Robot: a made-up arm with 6 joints.
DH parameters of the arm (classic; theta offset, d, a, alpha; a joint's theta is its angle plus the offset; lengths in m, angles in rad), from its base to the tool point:
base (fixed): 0 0 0 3.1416
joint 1: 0 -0.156 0.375 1.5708
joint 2: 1.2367 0 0.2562 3.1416
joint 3: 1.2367 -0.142 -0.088 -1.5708
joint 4: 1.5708 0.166 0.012 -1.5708
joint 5: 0.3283 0 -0.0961 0
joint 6: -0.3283 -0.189 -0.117 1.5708
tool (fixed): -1.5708 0.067 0 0
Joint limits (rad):
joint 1: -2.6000..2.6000
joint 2: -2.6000..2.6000
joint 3: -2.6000..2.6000
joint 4: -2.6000..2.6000
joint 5: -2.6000..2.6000
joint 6: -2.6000..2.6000
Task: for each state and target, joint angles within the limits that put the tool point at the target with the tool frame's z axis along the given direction. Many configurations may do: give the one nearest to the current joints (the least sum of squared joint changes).
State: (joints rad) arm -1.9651 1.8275 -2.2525 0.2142 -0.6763 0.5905
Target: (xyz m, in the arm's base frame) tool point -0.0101 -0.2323 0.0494 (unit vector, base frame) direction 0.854 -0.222 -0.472
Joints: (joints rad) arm -2.6000 1.5713 -2.1359 1.0743 -0.4506 -0.1015
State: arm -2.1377 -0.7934 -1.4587 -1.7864 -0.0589 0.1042
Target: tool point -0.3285 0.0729 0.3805 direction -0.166 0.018 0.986
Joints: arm -2.5694 -0.8788 -1.1284 -2.2185 -0.1968 0.0726
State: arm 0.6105 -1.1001 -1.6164 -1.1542 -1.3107 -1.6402
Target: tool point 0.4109 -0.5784 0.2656 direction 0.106 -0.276 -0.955
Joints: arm 1.0205 -1.5271 -1.1662 -0.8797 -1.4434 -1.6133
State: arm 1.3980 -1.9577 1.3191 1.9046 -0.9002 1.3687
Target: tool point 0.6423 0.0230 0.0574 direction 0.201 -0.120 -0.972
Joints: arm 0.5129 -1.6221 1.5321 1.5976 -1.0459 1.2696
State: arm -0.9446 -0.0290 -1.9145 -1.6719 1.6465 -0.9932
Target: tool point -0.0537 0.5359 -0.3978 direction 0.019 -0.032 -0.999
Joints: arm -1.7529 0.6139 -2.2828 -1.6175 1.5347 -1.2546
